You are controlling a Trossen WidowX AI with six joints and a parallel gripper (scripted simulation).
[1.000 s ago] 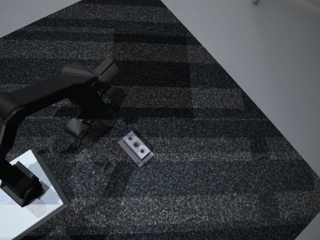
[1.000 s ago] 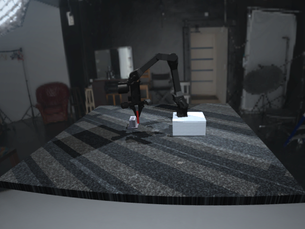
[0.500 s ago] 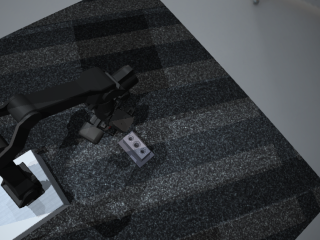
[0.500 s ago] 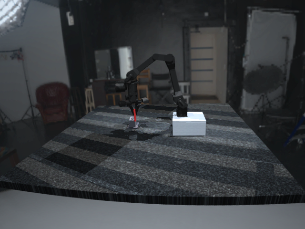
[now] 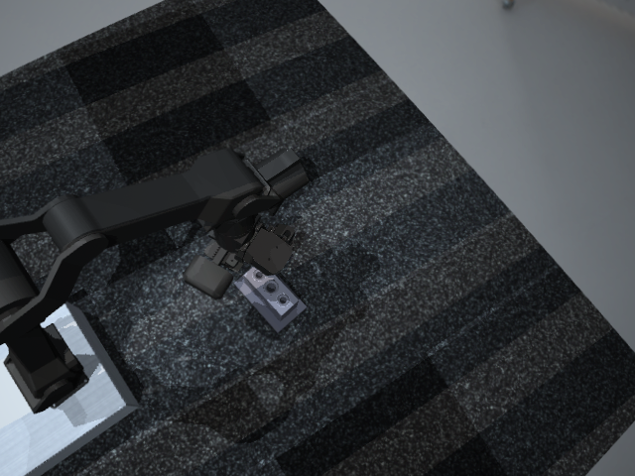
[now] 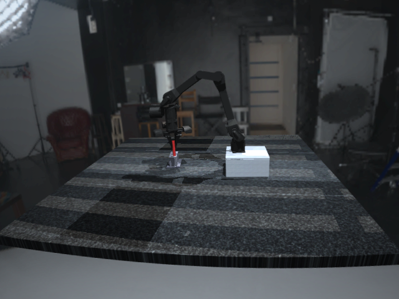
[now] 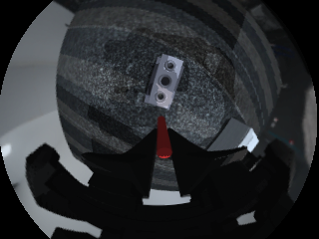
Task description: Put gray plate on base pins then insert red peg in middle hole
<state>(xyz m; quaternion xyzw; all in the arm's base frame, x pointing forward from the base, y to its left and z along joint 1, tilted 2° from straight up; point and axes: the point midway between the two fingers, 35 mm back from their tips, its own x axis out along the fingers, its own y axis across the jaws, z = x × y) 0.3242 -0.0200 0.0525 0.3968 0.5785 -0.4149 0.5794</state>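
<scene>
My gripper tip is now 2 cm short of the gray plate, 7 cm to the left of it and 7 cm above it. Round my gripper tip: gray base: 2 cm ahead, 7 cm to the right, 11 cm below; red peg: right at my gripper tip.
</scene>
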